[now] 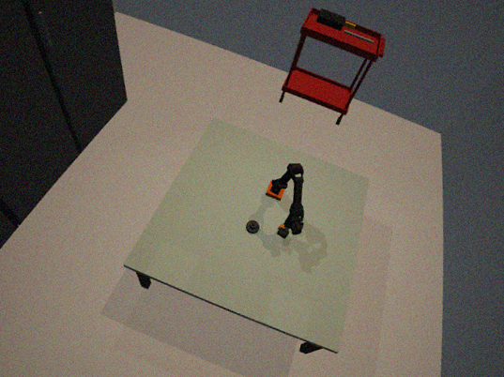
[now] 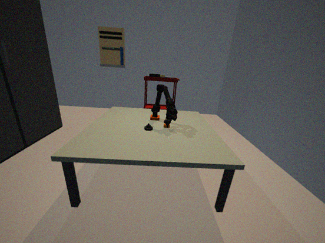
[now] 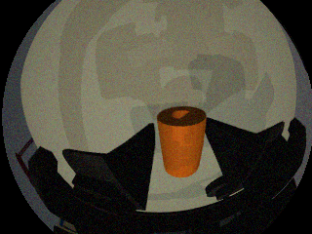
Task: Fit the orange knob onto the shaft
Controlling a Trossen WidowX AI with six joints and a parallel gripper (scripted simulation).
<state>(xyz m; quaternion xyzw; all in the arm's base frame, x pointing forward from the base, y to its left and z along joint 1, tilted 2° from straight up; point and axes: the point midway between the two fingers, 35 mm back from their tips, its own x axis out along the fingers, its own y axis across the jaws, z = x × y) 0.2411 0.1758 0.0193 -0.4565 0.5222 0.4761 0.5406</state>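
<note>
My gripper tip is 2 cm to the left of the orange knob and 1 cm below it. Also, from my gripper tip: round pedestal (8 cm ahead, 19 cm to the right, 2 cm above).
</note>
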